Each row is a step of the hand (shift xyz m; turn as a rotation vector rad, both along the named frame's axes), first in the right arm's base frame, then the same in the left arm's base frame.
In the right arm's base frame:
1: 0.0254 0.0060 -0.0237 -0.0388 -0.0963 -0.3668
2: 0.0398 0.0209 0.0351 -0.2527 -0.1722 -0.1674
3: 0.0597 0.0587 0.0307 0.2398 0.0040 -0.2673
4: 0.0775 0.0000 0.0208 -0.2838 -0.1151 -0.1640
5: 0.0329 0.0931 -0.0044 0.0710 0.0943 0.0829
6: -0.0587 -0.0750 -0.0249 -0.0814 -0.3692 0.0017
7: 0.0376 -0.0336 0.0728 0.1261 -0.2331 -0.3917
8: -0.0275 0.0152 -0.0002 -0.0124 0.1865 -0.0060
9: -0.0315 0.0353 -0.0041 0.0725 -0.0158 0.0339
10: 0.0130 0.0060 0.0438 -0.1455 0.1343 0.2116
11: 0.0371 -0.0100 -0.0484 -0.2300 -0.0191 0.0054
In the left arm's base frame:
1: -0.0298 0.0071 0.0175 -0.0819 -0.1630 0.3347
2: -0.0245 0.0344 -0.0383 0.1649 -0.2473 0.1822
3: -0.0386 0.0743 -0.0307 -0.3017 0.0089 0.1945
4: -0.0675 0.0198 -0.0386 0.2043 -0.1982 0.1991
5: -0.0178 0.0958 0.0165 -0.0290 0.1198 -0.0750
6: 0.0368 -0.0888 0.0214 0.0196 -0.3723 -0.0627
7: -0.0203 -0.0121 -0.0853 -0.2664 -0.2643 0.2878
8: 0.0284 0.0088 0.0103 0.0393 0.1760 0.0497
9: 0.0342 0.0267 0.0193 -0.0615 0.0058 -0.0532
10: 0.0010 0.0159 -0.0432 0.2185 0.1346 -0.1347
11: -0.0503 -0.0100 0.0344 0.2162 -0.0658 0.0471

